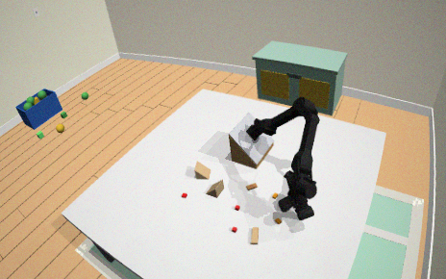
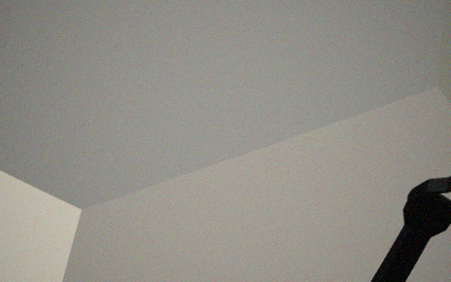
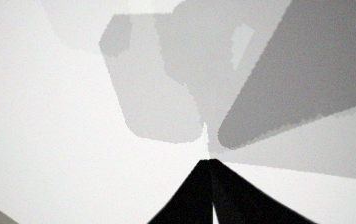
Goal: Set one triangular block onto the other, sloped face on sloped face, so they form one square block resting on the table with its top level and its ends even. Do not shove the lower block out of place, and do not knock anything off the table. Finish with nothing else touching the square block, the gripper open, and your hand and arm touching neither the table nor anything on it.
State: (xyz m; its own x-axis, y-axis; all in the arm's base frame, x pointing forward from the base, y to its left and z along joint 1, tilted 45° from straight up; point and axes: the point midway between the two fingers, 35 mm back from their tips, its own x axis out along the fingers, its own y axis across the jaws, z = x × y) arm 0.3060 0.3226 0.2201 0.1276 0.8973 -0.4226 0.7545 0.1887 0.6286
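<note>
The wooden triangular block is 410 mm to the right of my gripper tip, 20 mm ahead of it and 10 mm above it.
</note>
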